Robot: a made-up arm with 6 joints.
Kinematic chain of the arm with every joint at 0, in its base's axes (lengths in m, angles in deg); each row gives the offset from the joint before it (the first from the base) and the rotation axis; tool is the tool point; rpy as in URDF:
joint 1: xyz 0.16 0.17 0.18 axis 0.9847 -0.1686 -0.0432
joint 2: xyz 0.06 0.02 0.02 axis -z
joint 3: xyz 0.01 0 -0.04 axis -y
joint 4: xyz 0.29 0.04 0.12 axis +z
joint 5: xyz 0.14 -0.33 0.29 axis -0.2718 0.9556 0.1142
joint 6: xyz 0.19 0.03 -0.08 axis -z
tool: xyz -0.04 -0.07 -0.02 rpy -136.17 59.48 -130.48
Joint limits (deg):
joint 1: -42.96..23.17
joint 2: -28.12..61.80
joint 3: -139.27..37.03
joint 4: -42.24..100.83
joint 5: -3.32..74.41
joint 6: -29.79..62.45
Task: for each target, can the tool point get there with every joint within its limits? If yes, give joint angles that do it. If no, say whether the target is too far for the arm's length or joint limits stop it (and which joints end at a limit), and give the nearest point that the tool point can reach.
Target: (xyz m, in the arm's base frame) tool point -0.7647 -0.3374 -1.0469
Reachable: no: too far | nearest point -0.2453 -0.1297 -0.5050 | short by 0.779 m
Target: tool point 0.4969 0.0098 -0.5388
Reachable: yes | joints -10.73 18.28 -85.64 67.88 53.83 -5.62
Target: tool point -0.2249 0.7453 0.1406
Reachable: no: joint limits stop it (at a limit: joint 1, joint 3, joint 4, joint 6) | nearest point -0.0644 0.7529 -0.2499 | short by 0.422 m
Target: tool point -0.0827 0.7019 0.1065
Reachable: no: joint limits stop it (at a limit: joint 1, joint 3, joint 4, joint 6) | nearest point -0.0171 0.7825 -0.2323 | short by 0.354 m
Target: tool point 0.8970 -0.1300 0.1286
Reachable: yes | joints -34.99 22.21 -32.03 51.41 20.78 43.02
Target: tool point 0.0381 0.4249 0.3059
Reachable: no: joint limits stop it (at a limit: joint 1, joint 2, joint 3, joint 4, joint 5, joint 6) | nearest point -0.0087 0.3160 0.4354 | short by 0.175 m
